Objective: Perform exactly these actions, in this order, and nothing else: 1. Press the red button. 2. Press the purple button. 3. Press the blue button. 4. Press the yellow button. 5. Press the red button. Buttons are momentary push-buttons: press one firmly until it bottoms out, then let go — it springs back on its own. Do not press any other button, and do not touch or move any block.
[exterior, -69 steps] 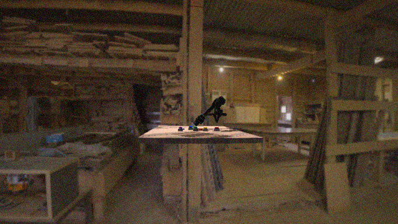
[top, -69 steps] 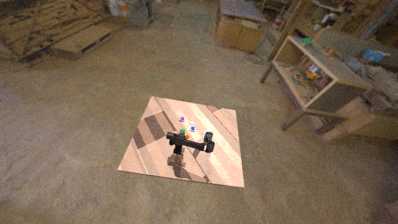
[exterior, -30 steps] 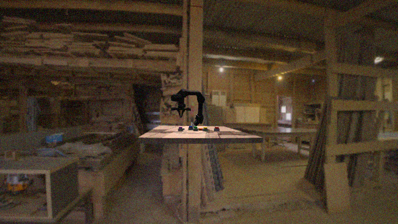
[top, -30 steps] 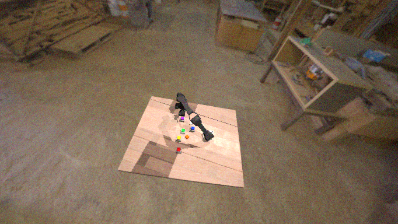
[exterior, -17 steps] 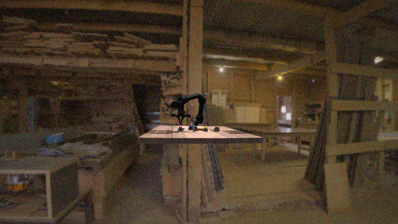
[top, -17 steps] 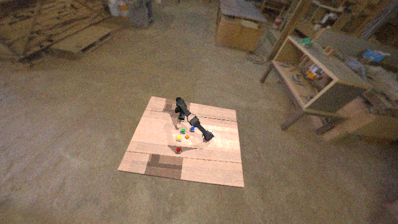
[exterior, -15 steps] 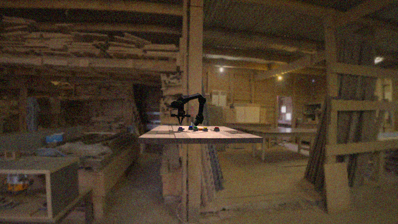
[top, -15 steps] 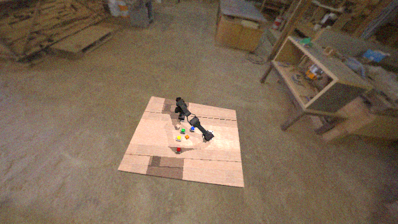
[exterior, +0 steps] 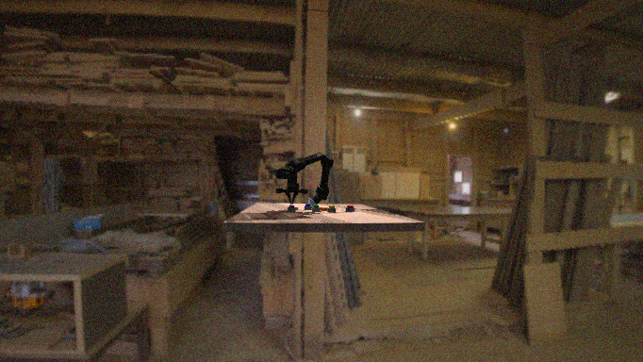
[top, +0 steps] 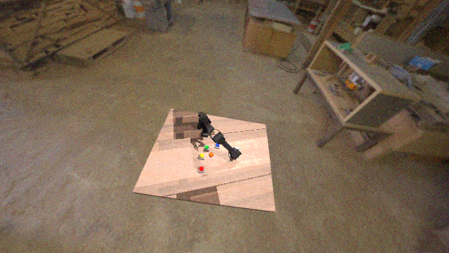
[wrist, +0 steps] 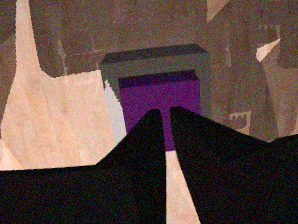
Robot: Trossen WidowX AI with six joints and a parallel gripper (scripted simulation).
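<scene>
The purple button is 10 mm below my gripper tip. Round my gripper tip: blue button (130 mm behind, 110 mm to the left, 10 mm below); then green button (150 mm to the left, 30 mm behind, 10 mm below); then small orange piece (210 mm to the left, 80 mm behind, 30 mm below).
</scene>
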